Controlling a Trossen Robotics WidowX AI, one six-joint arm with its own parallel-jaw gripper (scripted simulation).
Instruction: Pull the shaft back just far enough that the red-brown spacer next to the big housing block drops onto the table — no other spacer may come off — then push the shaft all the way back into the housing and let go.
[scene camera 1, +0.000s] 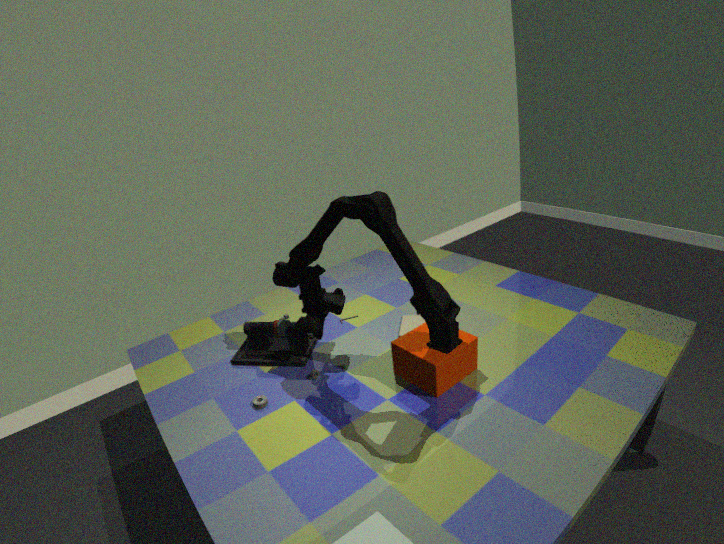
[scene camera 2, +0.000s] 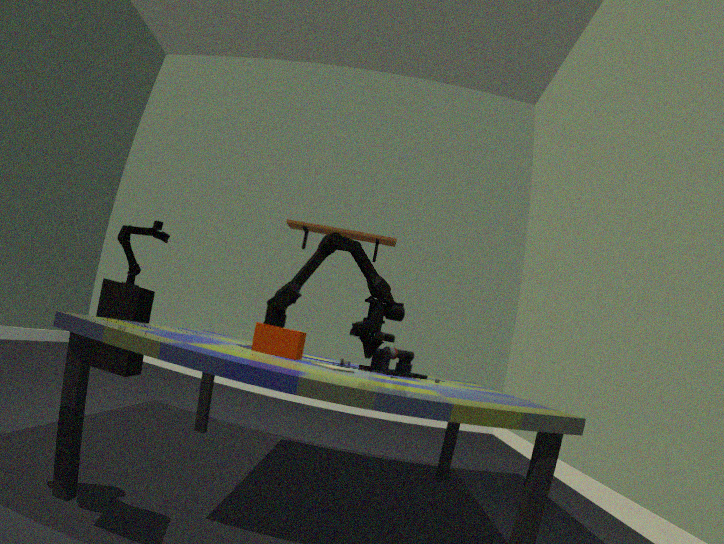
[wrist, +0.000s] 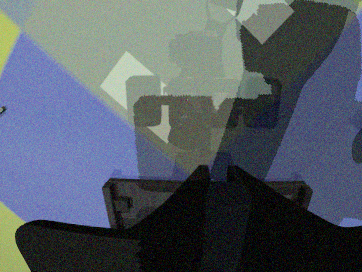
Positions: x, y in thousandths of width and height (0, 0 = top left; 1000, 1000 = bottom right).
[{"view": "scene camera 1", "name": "my gripper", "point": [443, 622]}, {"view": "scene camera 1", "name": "housing block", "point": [363, 641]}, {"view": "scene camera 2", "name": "my gripper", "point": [508, 659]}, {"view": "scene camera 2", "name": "housing block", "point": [526, 665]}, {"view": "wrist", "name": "my gripper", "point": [601, 642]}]
